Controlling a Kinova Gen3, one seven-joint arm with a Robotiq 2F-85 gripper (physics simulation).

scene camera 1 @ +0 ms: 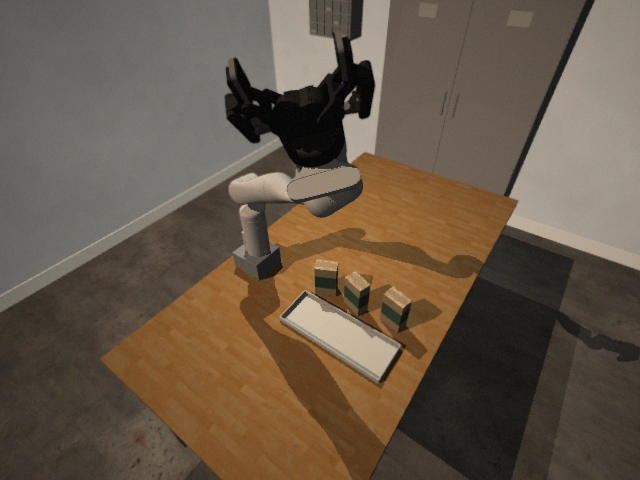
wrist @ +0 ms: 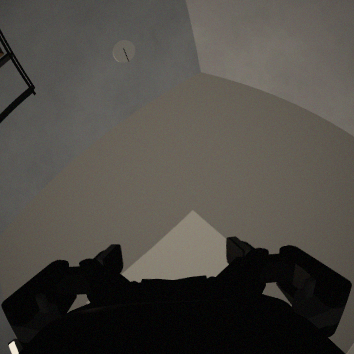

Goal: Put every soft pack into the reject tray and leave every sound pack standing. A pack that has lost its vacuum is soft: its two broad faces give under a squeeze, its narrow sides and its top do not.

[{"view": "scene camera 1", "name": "my gripper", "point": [284, 53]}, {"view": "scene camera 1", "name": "reject tray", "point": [370, 352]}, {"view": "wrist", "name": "my gripper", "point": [173, 253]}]
